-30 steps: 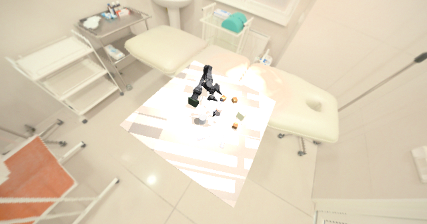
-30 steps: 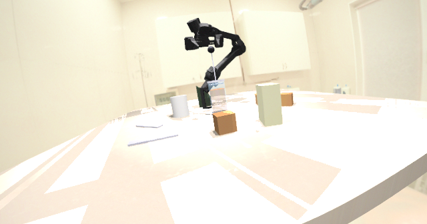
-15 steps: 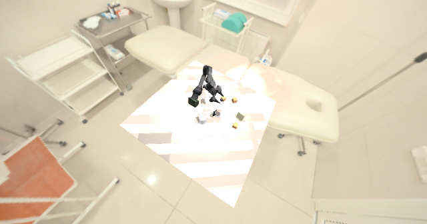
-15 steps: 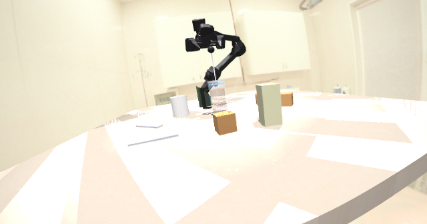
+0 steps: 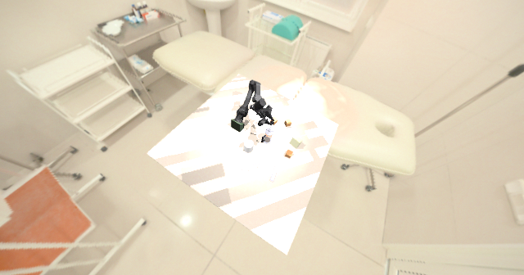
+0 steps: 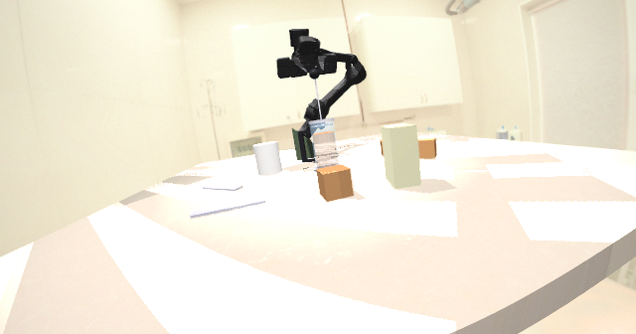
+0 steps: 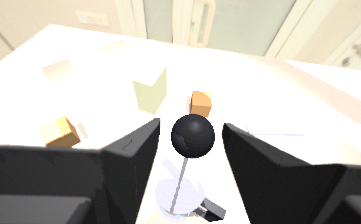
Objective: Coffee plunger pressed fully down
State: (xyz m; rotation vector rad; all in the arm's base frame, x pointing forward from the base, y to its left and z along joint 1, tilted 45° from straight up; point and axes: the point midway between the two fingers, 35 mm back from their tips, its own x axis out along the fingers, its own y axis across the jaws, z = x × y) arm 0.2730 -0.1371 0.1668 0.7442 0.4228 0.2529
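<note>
Right now my gripper tip is 140 mm above the coffee press, 20 mm to the left of it and 10 mm past it. The rest, counted from my gripper tip: pale green block: 230 mm ahead, 220 mm below, 90 mm to the left.
</note>
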